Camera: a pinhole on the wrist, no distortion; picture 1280 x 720 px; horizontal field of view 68.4 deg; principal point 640.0 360.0 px. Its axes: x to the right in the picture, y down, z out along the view. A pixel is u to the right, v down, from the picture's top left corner.
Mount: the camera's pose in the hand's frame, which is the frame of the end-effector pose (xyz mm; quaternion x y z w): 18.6 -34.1 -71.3 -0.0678 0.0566 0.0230 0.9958
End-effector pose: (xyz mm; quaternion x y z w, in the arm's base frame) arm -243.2 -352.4 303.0 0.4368 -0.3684 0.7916 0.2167
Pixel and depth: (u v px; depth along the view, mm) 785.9 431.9 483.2
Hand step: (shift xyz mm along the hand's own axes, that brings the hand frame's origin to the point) 143.9 71.8 390.8
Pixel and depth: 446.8 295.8 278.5
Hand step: -6.6 -16.7 212.0
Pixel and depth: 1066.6 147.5 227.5
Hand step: 148.6 -49.7 147.5
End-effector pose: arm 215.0 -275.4 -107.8 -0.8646 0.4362 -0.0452 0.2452
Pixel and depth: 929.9 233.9 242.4
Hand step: 121.0 -30.0 163.0
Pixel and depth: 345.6 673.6 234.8
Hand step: -32.7 72.8 158.0
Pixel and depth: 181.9 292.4 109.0
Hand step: -21.7 -28.9 43.2
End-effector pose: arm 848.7 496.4 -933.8 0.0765 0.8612 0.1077 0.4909
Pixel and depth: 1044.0 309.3 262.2
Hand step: 159.7 -7.7 175.6
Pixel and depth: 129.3 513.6 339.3
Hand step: -129.8 60.4 276.7
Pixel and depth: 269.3 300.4 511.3
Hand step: -123.4 -3.4 459.6
